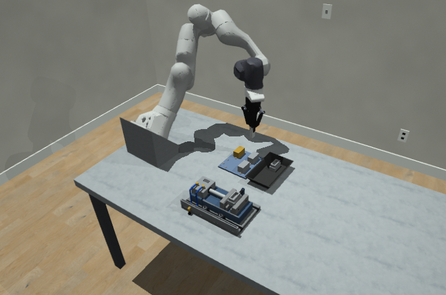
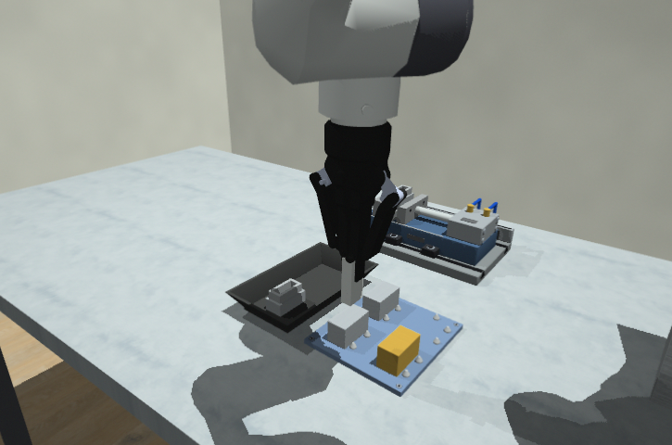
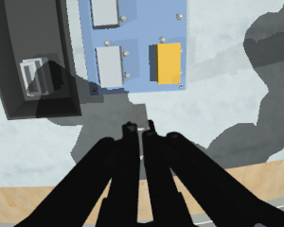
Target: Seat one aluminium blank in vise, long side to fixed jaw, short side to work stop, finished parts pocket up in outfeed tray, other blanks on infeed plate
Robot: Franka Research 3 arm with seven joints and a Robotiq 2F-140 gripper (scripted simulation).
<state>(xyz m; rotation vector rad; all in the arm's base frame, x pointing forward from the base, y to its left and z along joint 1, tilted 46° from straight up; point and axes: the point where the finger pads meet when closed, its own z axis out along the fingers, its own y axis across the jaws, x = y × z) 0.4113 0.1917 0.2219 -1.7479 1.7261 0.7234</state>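
Right now my hand is 50 mm past the brass blank, 50 mm to the left of it and 120 mm above it. Also, from my hand: fixed jaw (200 mm ahead, 410 mm to the right, 70 mm below).
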